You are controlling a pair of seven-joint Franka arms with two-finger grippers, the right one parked.
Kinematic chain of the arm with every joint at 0, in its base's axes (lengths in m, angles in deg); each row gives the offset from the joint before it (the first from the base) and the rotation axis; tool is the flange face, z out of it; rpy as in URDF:
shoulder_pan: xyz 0 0 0.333 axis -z
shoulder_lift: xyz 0 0 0 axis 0.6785 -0.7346 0
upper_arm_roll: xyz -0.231 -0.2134 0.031 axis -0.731 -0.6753 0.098
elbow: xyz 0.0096 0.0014 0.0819 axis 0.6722 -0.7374 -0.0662
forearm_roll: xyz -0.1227 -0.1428 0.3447 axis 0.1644 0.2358 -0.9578
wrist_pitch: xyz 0 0 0 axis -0.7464 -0.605 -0.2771
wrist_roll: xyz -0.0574 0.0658 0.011 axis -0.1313 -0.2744 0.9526
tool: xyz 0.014 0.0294 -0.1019 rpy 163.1 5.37 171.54
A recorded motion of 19 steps. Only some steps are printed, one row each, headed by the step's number.
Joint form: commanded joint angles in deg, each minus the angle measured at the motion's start. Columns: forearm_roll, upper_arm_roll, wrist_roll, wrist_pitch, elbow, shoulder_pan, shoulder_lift.
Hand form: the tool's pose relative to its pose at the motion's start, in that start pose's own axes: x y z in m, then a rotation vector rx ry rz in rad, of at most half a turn. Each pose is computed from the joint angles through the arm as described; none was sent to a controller.
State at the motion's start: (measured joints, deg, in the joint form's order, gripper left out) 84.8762 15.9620 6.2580 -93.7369 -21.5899 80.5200 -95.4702
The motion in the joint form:
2: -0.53 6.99 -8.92 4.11 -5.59 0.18 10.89
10: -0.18 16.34 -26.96 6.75 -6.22 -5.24 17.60
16: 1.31 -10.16 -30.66 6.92 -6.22 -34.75 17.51
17: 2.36 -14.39 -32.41 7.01 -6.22 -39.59 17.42
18: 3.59 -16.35 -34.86 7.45 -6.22 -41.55 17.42
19: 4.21 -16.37 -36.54 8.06 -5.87 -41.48 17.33
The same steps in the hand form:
2: 0.0168 -0.1036 -0.0453 -0.0317 -0.0203 0.0316
10: 0.0719 -0.2554 -0.0731 -0.1097 -0.0226 0.0866
16: 0.0725 -0.2680 -0.0783 -0.0905 -0.0053 0.0951
17: 0.0733 -0.2690 -0.0772 -0.0989 -0.0110 0.1149
18: 0.0713 -0.2662 -0.0767 -0.1136 -0.0219 0.1582
19: 0.0700 -0.2647 -0.0781 -0.1225 -0.0292 0.1897

